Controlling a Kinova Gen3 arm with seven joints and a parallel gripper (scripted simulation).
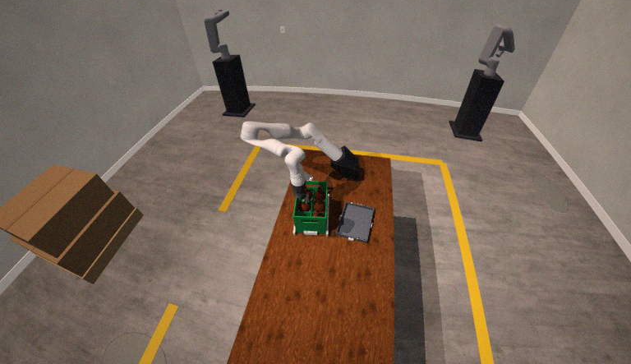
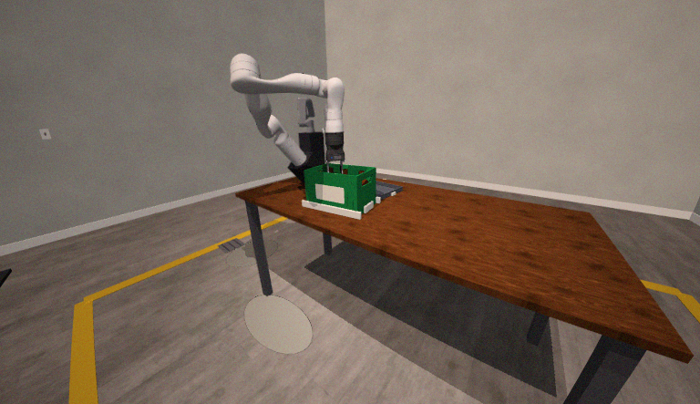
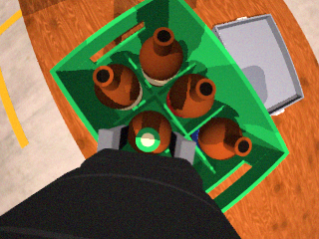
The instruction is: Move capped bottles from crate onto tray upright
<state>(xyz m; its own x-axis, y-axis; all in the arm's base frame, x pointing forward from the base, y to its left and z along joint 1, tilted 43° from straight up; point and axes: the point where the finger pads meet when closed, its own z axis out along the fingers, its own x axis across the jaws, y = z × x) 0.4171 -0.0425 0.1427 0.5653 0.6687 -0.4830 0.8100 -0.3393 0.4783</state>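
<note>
My gripper is now 9 cm above the capped bottle. Also, from my hand: green crate 1 cm behind, 4 cm to the left, 9 cm below; grey tray 1 cm behind, 32 cm to the left, 17 cm below.
</note>
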